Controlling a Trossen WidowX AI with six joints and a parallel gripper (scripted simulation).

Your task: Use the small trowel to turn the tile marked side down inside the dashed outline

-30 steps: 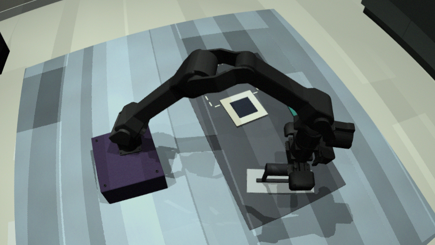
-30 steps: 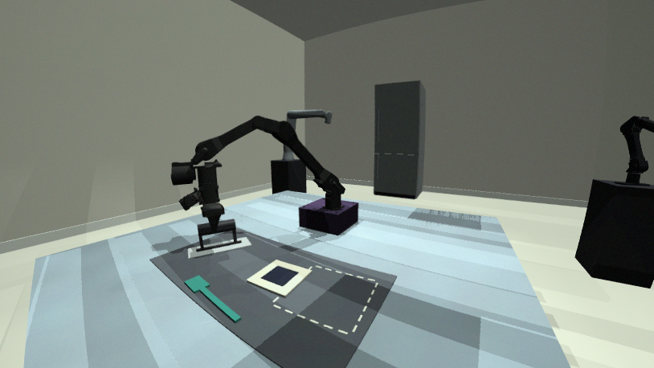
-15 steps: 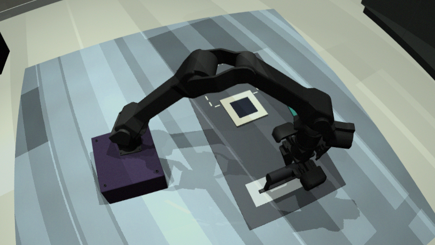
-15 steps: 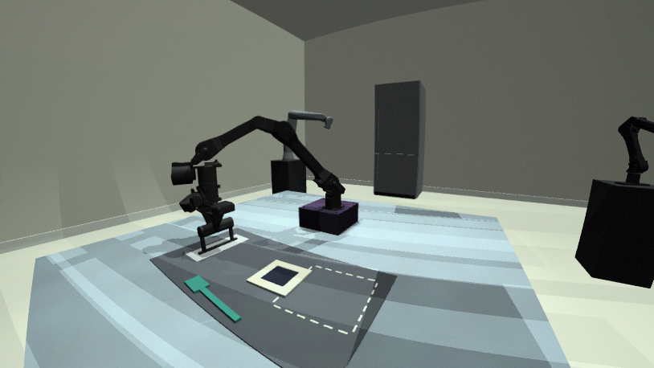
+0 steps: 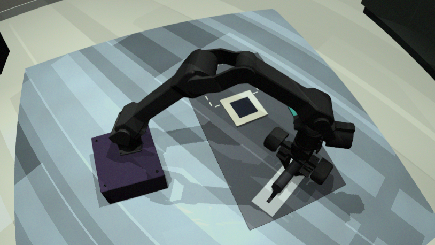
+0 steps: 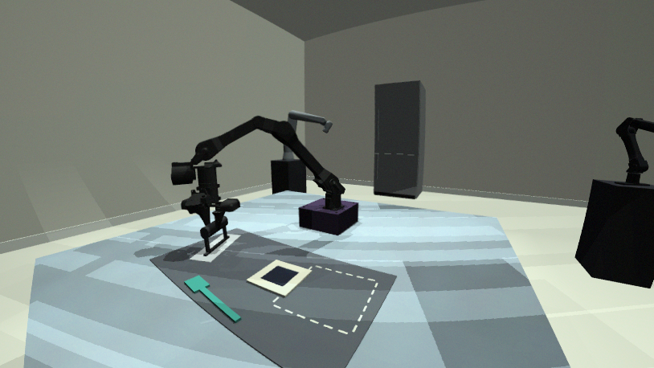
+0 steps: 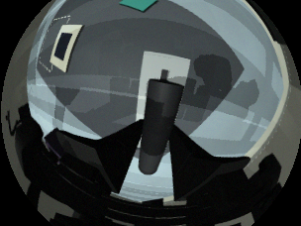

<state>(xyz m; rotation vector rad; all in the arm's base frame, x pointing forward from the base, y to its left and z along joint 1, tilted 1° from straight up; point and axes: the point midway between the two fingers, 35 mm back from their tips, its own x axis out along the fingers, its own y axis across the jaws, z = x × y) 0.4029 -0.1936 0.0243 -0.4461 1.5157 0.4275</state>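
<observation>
Now: gripper tip 10 mm short of the trowel, 10 mm to the right of it and 30 mm above it. The rest, counted from my gripper tip: teal tool 140 mm ahead, 210 mm to the left, 60 mm below; then tile 20 mm behind, 290 mm to the left, 60 mm below.
</observation>
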